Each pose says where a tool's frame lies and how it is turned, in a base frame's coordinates. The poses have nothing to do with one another.
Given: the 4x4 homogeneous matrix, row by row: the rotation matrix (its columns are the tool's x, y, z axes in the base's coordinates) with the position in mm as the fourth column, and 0 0 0 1 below. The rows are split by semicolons.
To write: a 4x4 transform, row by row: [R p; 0 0 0 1], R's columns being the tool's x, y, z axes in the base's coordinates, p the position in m. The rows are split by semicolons. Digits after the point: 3 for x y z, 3 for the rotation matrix.
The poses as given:
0.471, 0.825, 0.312, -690; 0.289, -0.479, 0.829, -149; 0.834, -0.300, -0.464, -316; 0, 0, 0, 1
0.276, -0.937, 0.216, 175; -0.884, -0.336, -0.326, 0; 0.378, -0.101, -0.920, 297; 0, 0, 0, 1
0.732, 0.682, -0.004, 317; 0.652, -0.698, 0.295, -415; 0.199, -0.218, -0.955, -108; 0, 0, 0, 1
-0.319, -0.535, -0.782, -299; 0.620, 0.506, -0.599, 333; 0.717, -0.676, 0.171, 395; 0, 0, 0, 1
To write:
0.471, 0.825, 0.312, -0.690; 0.289, -0.479, 0.829, -0.149; 0.834, -0.300, -0.464, -0.316; 0, 0, 0, 1
0.276, -0.937, 0.216, 0.175; -0.884, -0.336, -0.326, 0.000; 0.378, -0.101, -0.920, 0.297; 0, 0, 0, 1
0.732, 0.682, -0.004, 0.317; 0.652, -0.698, 0.295, -0.415; 0.199, -0.218, -0.955, -0.108; 0, 0, 0, 1
-0.319, -0.535, -0.782, -0.299; 0.620, 0.506, -0.599, 0.333; 0.717, -0.676, 0.171, 0.395; 0, 0, 0, 1

